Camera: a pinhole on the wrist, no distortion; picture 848 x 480 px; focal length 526.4 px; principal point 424.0 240.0 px. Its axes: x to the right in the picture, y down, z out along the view. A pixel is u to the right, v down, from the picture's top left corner.
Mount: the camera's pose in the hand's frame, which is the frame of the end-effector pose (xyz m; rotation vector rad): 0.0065 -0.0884 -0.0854 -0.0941 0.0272 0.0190
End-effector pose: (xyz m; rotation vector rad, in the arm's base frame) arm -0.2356 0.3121 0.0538 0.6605 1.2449 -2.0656
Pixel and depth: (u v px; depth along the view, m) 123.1 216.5 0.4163
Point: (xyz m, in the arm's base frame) -0.1716 0.0910 0.3920
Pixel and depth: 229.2 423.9 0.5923
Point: -0.0225 -0.1375 0.3040
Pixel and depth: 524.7 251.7 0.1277
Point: -0.3160 0.2926 0.0902
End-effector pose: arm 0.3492 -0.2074 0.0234 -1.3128 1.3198 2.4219
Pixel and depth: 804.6 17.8 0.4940
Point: -0.0500 0.1291 -0.2995
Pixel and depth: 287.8 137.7 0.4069
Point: 0.2488 0.1381 0.0863
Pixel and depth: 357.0 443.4 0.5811
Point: -0.0027 0.0339 0.3086
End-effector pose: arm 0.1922 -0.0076 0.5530 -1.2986 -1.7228 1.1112
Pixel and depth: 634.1 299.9 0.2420
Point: 0.0169 0.0599 0.5323
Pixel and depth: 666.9 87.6 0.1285
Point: 0.0937 0.0357 0.6418
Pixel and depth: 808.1 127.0 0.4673
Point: -0.2896 0.2407 0.5461
